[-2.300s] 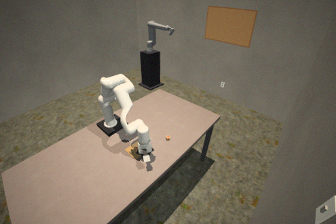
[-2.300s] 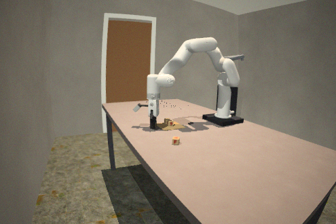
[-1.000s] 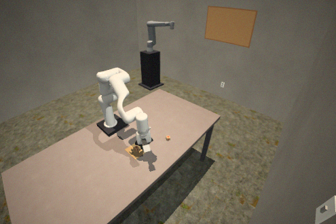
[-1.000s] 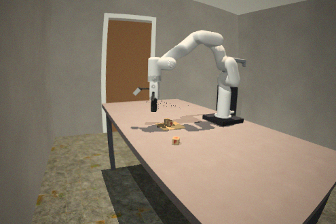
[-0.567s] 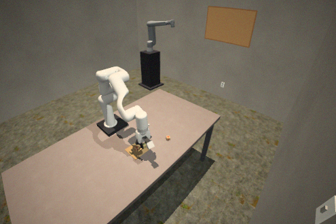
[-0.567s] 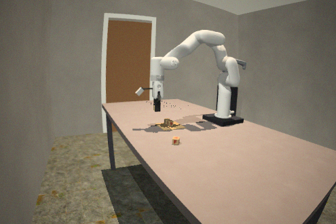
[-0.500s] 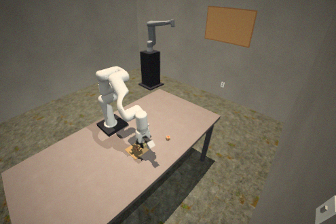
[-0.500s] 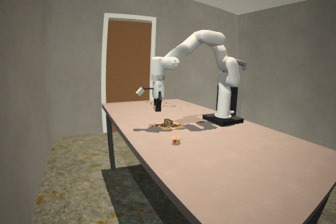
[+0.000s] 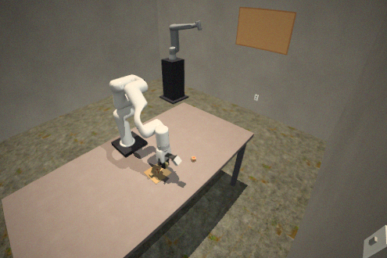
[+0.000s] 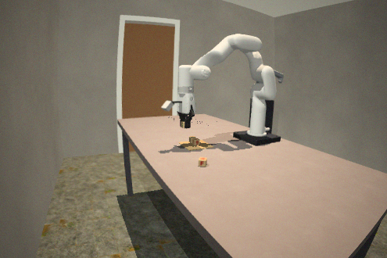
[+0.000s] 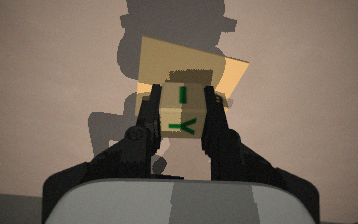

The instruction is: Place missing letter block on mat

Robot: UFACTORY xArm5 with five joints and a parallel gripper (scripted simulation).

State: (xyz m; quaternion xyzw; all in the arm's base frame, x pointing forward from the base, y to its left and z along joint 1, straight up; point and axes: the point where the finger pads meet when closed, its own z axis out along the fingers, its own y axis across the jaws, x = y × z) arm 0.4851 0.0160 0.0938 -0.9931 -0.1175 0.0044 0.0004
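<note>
The red E block is 11 cm below my hand, 7 cm behind it and 2 cm to the right of it. Round my hand: dark S block 11 cm below, 7 cm to the right, 7 cm behind; tan letter block 1 cm below; tan mat 12 cm below, 7 cm behind, 2 cm to the right.
</note>
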